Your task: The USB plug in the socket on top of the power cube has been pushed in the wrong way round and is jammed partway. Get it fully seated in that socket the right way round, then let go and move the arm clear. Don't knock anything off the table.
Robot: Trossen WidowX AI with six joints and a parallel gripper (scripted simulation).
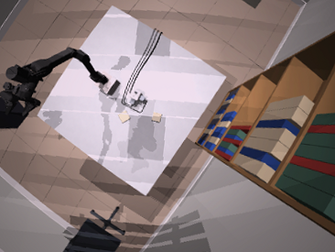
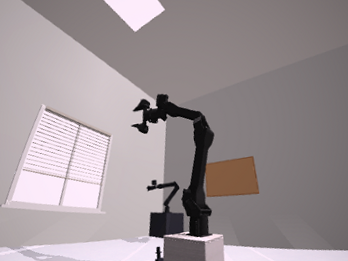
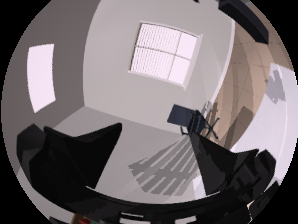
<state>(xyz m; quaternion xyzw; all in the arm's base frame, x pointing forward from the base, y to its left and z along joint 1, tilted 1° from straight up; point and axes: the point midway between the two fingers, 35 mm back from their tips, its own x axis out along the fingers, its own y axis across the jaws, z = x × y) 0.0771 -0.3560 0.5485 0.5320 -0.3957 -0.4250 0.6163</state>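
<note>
Right now my gripper tip is 180 mm short of the black USB plug, 490 mm to the right of it and 570 mm above it.
</note>
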